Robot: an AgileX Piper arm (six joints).
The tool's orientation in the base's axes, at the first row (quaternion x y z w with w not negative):
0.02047 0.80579 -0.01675 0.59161
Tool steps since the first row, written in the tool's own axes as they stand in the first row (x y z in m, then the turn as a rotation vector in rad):
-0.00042 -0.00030 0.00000 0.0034 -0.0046 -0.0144
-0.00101 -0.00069 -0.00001 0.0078 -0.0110 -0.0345
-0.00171 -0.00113 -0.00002 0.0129 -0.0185 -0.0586
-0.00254 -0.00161 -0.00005 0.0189 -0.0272 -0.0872
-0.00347 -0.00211 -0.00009 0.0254 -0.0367 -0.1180
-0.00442 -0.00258 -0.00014 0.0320 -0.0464 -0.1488
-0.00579 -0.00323 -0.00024 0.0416 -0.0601 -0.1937
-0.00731 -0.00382 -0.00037 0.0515 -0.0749 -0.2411
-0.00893 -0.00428 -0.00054 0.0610 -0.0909 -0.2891
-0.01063 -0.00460 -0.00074 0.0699 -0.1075 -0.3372
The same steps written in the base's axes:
0.00011 -0.00031 0.00040 -0.0150 -0.0038 0.0011
0.00026 -0.00070 0.00097 -0.0358 -0.0091 0.0029
0.00043 -0.00115 0.00164 -0.0607 -0.0153 0.0053
0.00063 -0.00164 0.00244 -0.0902 -0.0224 0.0082
0.00084 -0.00215 0.00334 -0.1220 -0.0303 0.0112
0.00105 -0.00263 0.00427 -0.1538 -0.0383 0.0142
0.00133 -0.00329 0.00561 -0.2002 -0.0495 0.0185
0.00163 -0.00389 0.00710 -0.2491 -0.0618 0.0233
0.00193 -0.00436 0.00869 -0.2985 -0.0752 0.0286
0.00223 -0.00470 0.01038 -0.3479 -0.0892 0.0346

